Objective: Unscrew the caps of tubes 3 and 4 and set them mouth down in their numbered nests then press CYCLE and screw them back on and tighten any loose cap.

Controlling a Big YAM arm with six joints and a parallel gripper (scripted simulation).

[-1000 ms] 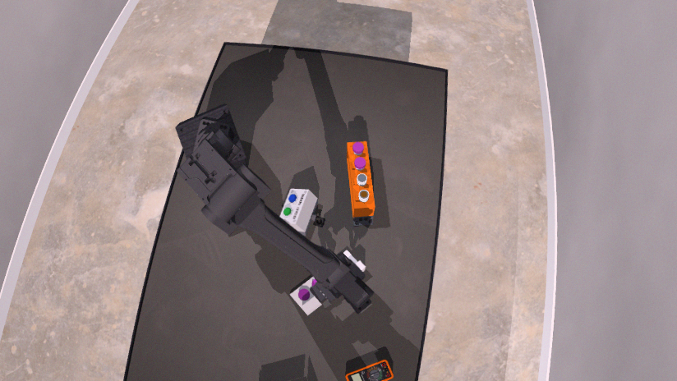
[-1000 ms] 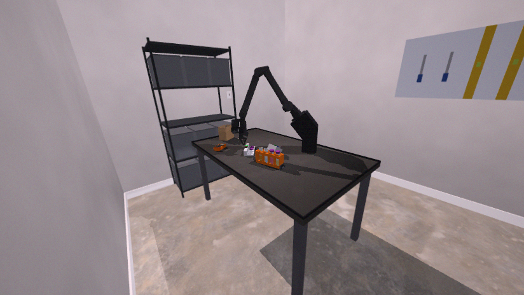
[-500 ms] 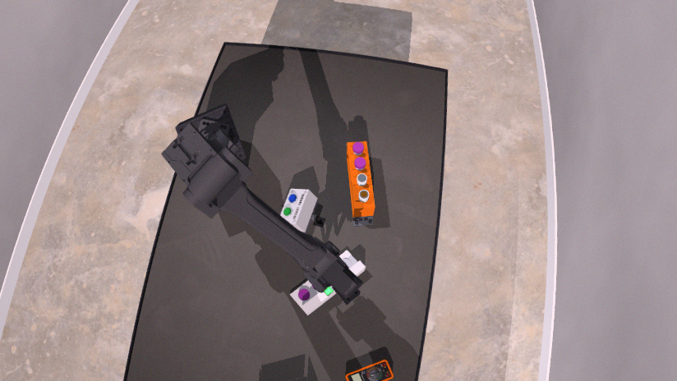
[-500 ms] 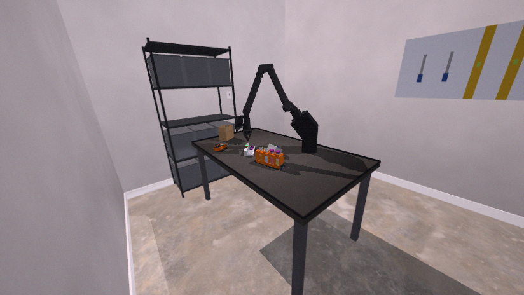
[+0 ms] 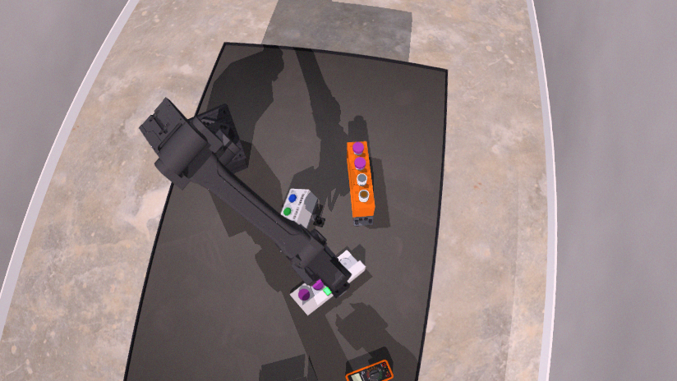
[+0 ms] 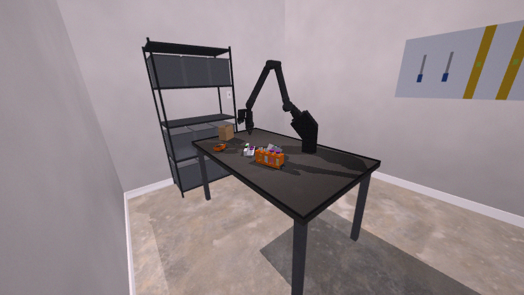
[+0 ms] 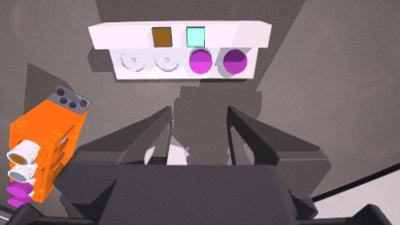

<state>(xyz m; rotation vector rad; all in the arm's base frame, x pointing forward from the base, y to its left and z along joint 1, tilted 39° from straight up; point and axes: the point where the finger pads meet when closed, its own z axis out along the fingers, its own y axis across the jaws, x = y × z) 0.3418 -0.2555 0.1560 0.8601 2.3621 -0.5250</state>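
Right now the cap is 150 mm below my hand, 40 mm behind it and 30 mm to the right of it. From my hand the other things lie so: green key 210 mm to the left, 110 mm behind, 100 mm below; then blue key 250 mm to the left, 100 mm below, 100 mm behind; then key housing 230 mm to the left, 110 mm below, 90 mm behind.
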